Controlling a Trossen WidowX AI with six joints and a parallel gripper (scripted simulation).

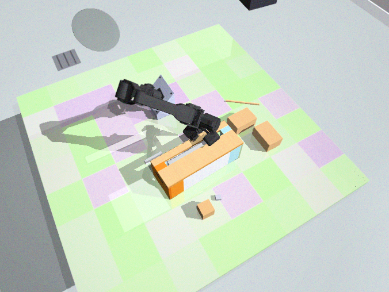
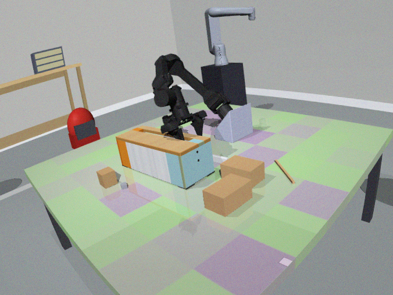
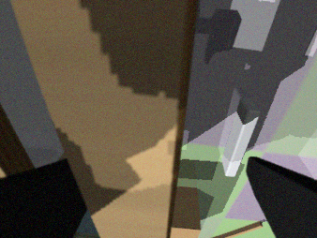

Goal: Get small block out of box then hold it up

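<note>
My gripper tip is 5 cm short of the brown block and 3 cm to the right of it. Also, from my gripper tip: small grey block: 27 cm ahead, 8 cm below, 7 cm to the right; then thin wooden stick: 29 cm to the left, 15 cm behind, 9 cm below; then box: 9 cm to the right, 5 cm ahead, 3 cm below.
</note>
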